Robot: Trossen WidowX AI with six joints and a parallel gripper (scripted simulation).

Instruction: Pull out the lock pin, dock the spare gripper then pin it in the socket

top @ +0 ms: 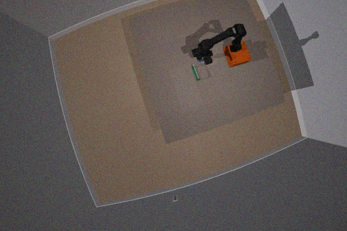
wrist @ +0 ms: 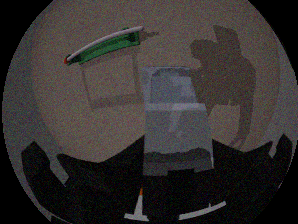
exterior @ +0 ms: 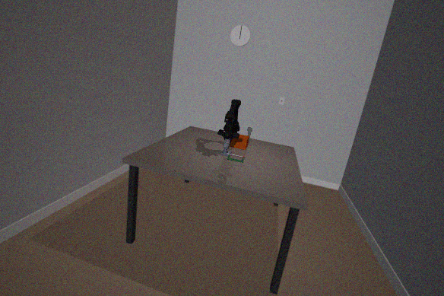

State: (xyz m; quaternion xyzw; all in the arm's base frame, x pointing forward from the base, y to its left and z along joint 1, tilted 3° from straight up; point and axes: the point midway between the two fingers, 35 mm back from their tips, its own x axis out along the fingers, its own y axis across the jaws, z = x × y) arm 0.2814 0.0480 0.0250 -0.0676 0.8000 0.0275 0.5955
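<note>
The spare gripper lies 1 cm above my gripper tip. Also, from my gripper tip: green strip: 13 cm to the left, 9 cm below, 9 cm ahead; then grey mount: 6 cm below, 1 cm ahead.
</note>
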